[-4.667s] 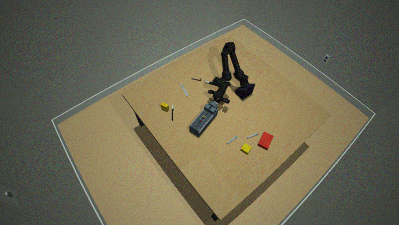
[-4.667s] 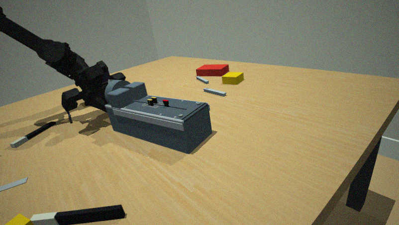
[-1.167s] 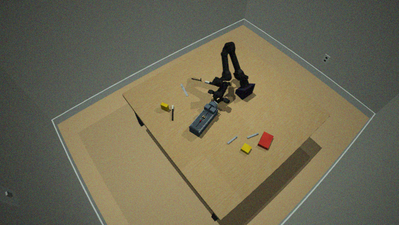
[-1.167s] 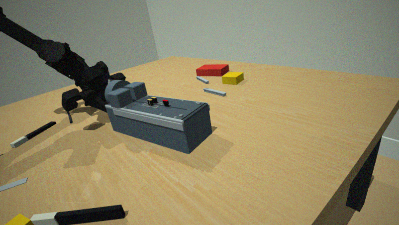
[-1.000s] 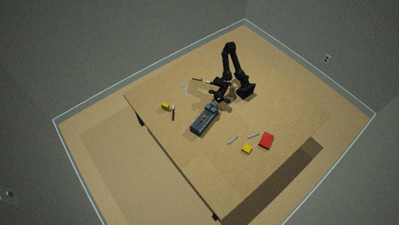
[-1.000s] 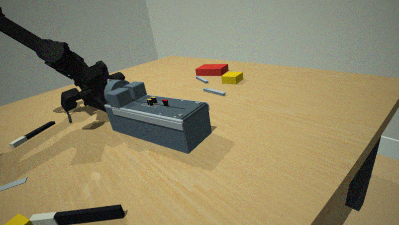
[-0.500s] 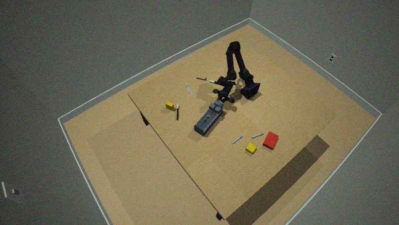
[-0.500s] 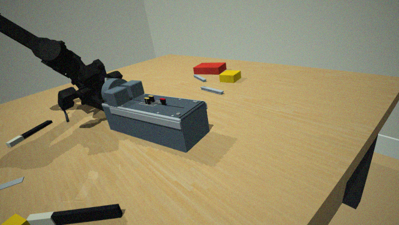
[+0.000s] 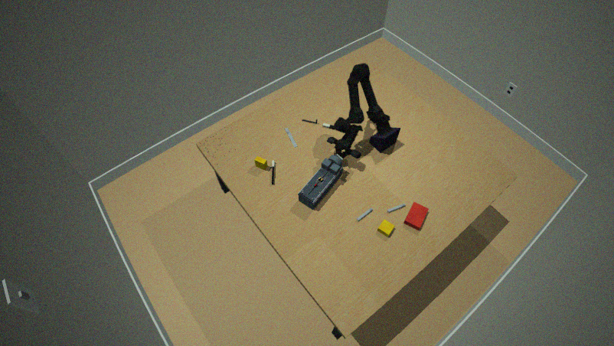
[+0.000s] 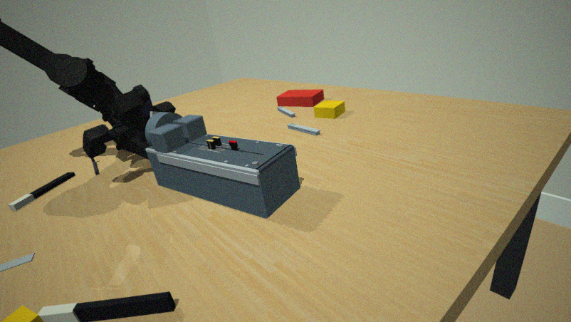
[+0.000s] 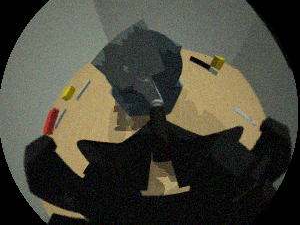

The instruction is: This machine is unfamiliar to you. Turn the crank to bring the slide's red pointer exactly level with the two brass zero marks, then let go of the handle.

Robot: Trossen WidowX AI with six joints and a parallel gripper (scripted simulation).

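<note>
The dark crank handle is 20 mm behind my gripper tip, 10 mm to the right of it and 30 mm above it. From my gripper tip the other things lie so: red pointer 190 mm ahead, 90 mm to the left, 50 mm above; red block 170 mm behind, 460 mm to the left, 20 mm below; grey bar 120 mm ahead, 290 mm to the right, 40 mm below.
</note>
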